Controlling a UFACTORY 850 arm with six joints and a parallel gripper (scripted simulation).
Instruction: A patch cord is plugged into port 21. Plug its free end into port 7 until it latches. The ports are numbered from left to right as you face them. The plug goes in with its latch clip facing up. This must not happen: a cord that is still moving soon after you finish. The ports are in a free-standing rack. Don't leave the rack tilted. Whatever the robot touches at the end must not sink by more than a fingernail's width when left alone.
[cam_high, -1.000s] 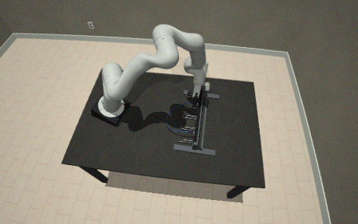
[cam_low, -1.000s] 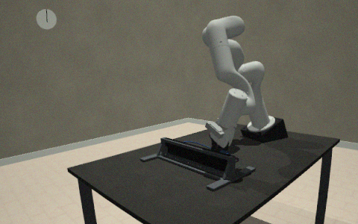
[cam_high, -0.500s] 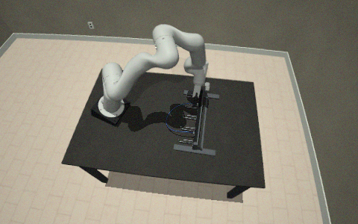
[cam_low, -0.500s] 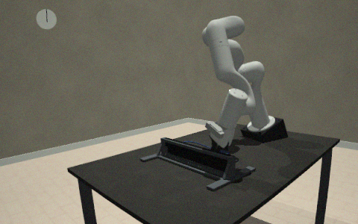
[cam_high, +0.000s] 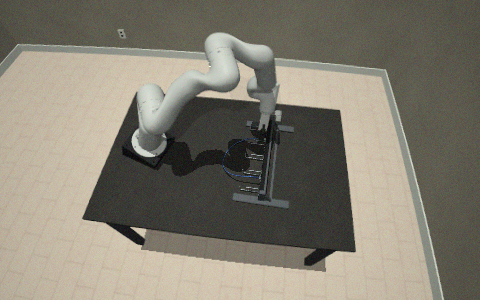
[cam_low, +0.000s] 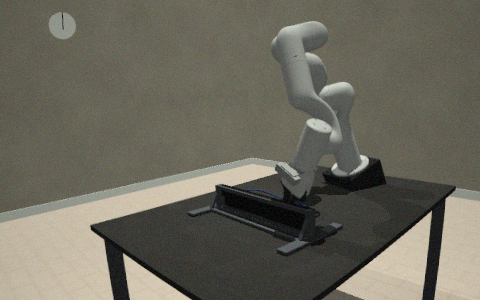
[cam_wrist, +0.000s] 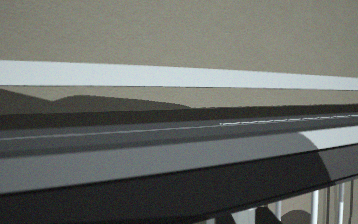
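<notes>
My gripper is now 2 cm short of the plug, 1 cm to the left of it and 1 cm above it.
</notes>
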